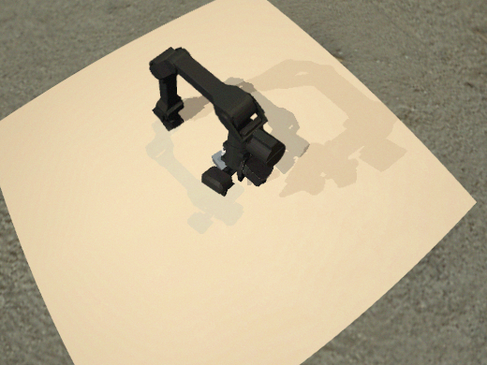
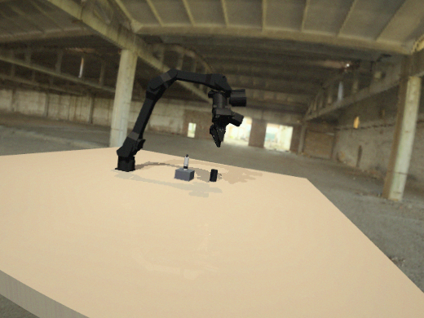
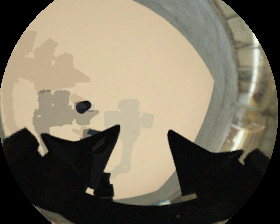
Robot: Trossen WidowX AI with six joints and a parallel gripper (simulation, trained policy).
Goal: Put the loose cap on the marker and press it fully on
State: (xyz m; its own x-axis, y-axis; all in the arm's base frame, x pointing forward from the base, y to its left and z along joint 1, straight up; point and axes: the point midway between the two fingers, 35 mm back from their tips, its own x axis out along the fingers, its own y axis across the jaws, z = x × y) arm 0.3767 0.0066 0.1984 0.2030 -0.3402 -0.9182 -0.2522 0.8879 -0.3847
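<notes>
Right now my gripper tip is 14 cm above the black marker cap, 12 cm to the right of it and 3 cm past it. From my gripper tip the other things lie so: grey holder block 15 cm below, 14 cm behind, 7 cm to the left.
</notes>
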